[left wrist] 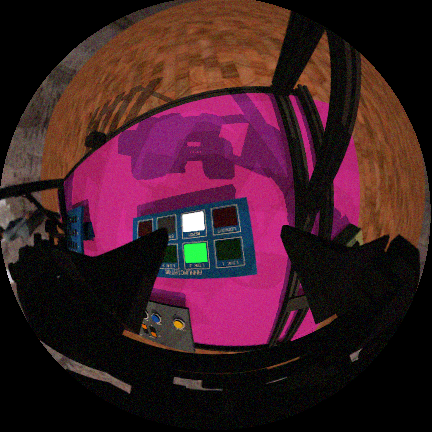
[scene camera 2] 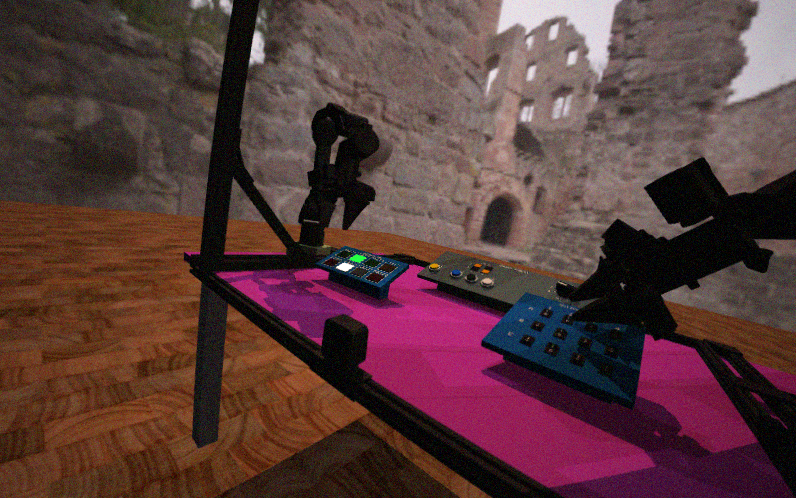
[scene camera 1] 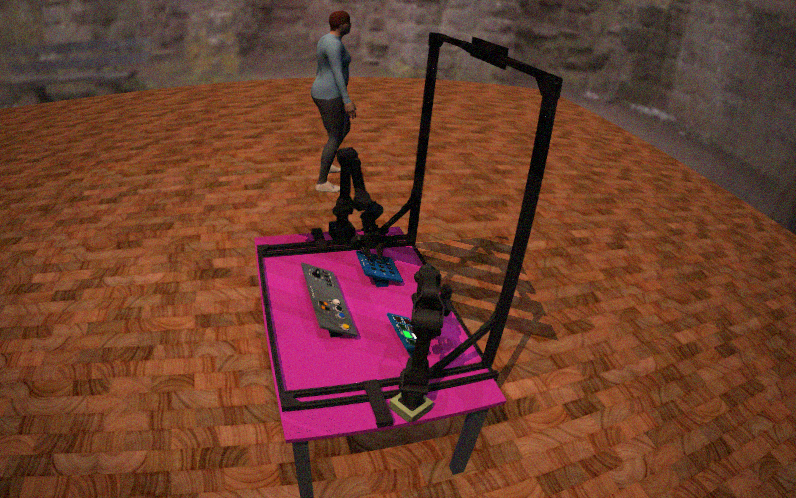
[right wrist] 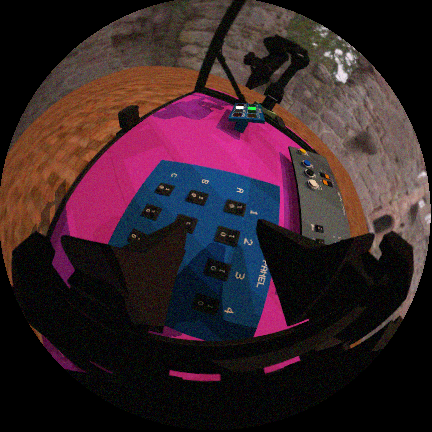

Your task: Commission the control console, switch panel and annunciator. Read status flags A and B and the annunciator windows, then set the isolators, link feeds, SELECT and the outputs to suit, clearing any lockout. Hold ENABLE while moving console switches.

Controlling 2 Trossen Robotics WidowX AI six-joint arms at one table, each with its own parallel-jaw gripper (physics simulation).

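Frame: origin at the left arm's base, x up, y ahead, z left, level; millimetres.
Seen in the pictures: left gripper, fingertip midpoint: (left wrist: 225, 232) (scene camera 2: 332, 229) (right wrist: 247, 87); right gripper, fingertip midpoint: (left wrist: 66, 242) (scene camera 2: 571, 308) (scene camera 1: 375, 259) (right wrist: 221, 224); left arm's base, link origin: (scene camera 2: 310, 244) (scene camera 1: 411, 400) (right wrist: 265, 106); right arm's base, link origin: (scene camera 1: 341, 224).
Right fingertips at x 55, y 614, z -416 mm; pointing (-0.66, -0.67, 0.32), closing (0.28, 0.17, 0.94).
Observation:
Offsets run from my right fingertips to a thing's middle. "spot": to the spot under its first point. Level surfaces: height alone.
The grey control console @(spot: dx -21, dy -20, dz +298 mm) (scene camera 1: 322, 291) (scene camera 2: 504, 285) (right wrist: 325, 210) carries coloured buttons and two orange-and-black indicators. The blue switch panel @(dx -63, dy +0, dz -13 mm) (scene camera 1: 381, 267) (scene camera 2: 507, 330) (right wrist: 212, 220) has rows of black rockers; some are hidden by fingers in the right wrist view. The blue annunciator @(dx -63, dy -373, dz +202 mm) (scene camera 1: 405, 334) (scene camera 2: 361, 268) (left wrist: 204, 237) shows LINK 2 green and READY white; LOCKOUT and LINK 1 are dark. My left gripper (scene camera 2: 347, 226) (left wrist: 225, 232) is open and empty above the annunciator. My right gripper (scene camera 2: 574, 306) (right wrist: 221, 224) is partly open and empty, low over the switch panel near column A; contact cannot be told.
All three units stand on the magenta table @(dx -95 mm) (scene camera 1: 328, 367) (scene camera 2: 410, 352). A black frame (scene camera 1: 423, 135) (scene camera 2: 226, 140) rises from its edge. A black box (scene camera 2: 345, 342) sits on the near rail in scene camera 2. A person (scene camera 1: 332, 70) stands beyond the table.

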